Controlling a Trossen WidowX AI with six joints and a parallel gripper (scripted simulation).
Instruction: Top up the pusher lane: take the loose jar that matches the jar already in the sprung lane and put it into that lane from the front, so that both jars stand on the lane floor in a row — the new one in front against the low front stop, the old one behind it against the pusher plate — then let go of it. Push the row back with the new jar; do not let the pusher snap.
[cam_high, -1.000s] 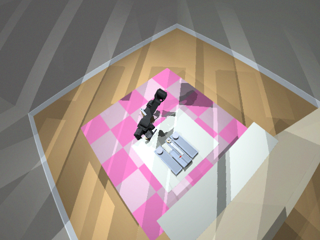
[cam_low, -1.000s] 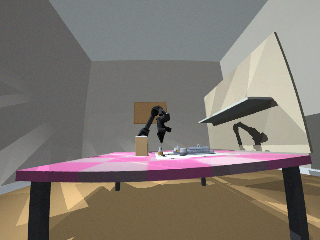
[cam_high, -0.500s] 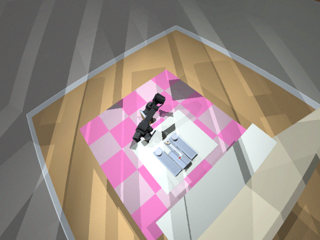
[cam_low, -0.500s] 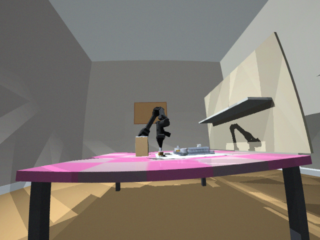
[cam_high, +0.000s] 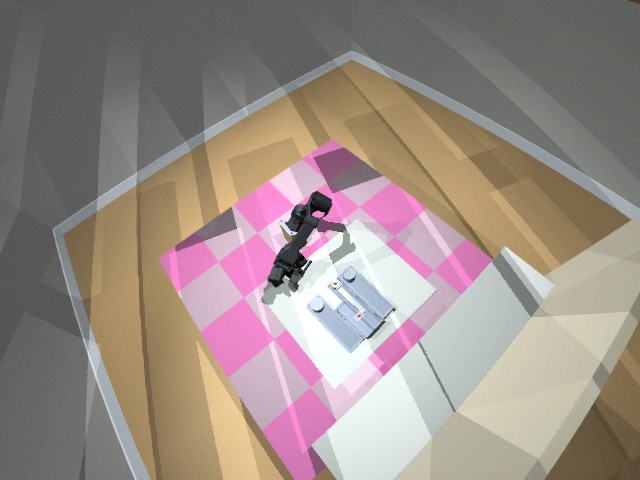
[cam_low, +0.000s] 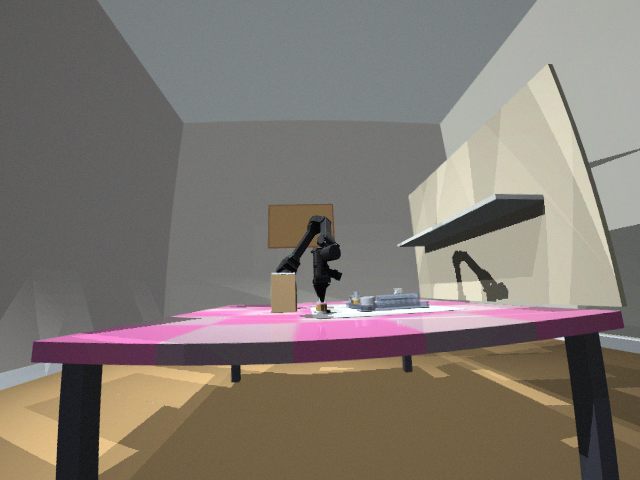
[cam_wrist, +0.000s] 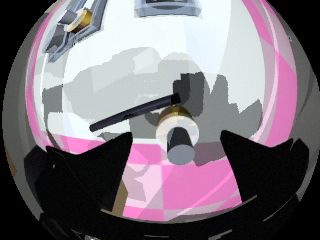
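Right now my gripper tip is 60 mm to the right of the thin black rod and 40 mm above it. Also, from my gripper tip: wall shelf (660 mm ahead, 220 mm to the left, 320 mm above); grey lane fixture (310 mm ahead, 150 mm to the left, 30 mm below); red mark (340 mm ahead, 140 mm to the left, 30 mm above).
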